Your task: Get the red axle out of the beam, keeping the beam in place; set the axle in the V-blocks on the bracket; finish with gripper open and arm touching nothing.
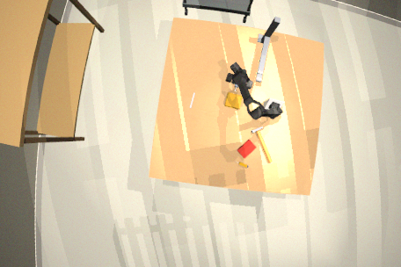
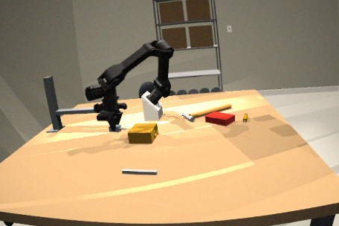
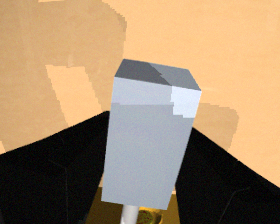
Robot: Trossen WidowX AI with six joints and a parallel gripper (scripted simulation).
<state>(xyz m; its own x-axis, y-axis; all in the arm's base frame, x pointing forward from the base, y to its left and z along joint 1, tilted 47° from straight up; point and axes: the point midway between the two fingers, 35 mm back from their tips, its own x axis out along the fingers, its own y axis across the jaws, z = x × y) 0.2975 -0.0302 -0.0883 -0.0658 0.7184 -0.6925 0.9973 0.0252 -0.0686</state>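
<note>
Right now the yellow beam is 10 mm behind my gripper tip, 130 mm to the left of it and 20 mm below it. From my gripper tip the other things lie so: grey block 20 mm to the left, 10 mm above; red block 210 mm behind, 440 mm to the left, 30 mm below; thin grey bar 280 mm ahead, 210 mm to the left, 40 mm below.
</note>
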